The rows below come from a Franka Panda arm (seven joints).
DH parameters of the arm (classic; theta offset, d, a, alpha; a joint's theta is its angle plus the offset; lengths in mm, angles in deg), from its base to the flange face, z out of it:
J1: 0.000 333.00 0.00 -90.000
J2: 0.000 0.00 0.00 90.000
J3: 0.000 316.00 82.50 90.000
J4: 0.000 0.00 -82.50 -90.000
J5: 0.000 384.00 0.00 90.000
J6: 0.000 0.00 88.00 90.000
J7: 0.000 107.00 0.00 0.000
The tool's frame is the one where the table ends.
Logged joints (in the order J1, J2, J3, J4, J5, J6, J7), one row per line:
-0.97, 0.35, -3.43, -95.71, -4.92, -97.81, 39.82
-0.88, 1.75, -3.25, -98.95, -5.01, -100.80, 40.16
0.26, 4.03, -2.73, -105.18, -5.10, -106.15, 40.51
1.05, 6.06, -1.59, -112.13, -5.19, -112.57, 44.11
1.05, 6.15, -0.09, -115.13, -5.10, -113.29, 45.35
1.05, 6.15, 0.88, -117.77, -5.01, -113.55, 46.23
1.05, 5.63, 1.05, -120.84, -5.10, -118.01, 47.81
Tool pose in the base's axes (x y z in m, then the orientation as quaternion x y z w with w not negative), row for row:
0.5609, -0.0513, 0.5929, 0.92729, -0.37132, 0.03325, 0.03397
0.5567, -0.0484, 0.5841, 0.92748, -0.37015, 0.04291, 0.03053
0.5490, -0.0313, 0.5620, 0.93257, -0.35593, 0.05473, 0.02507
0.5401, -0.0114, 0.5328, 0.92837, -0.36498, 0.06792, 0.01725
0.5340, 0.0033, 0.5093, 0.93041, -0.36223, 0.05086, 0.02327
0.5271, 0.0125, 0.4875, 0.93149, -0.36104, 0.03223, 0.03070
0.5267, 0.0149, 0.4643, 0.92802, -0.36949, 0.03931, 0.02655
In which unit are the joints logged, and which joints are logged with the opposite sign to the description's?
The joints are logged in degrees. Opposite sign: J2, J6.
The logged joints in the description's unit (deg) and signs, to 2 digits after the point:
-0.97, -0.35, -3.43, -95.71, -4.92, 97.81, 39.82
-0.88, -1.75, -3.25, -98.95, -5.01, 100.80, 40.16
0.26, -4.03, -2.73, -105.18, -5.10, 106.15, 40.51
1.05, -6.06, -1.59, -112.13, -5.19, 112.57, 44.11
1.05, -6.15, -0.09, -115.13, -5.10, 113.29, 45.35
1.05, -6.15, 0.88, -117.77, -5.01, 113.55, 46.23
1.05, -5.63, 1.05, -120.84, -5.10, 118.01, 47.81

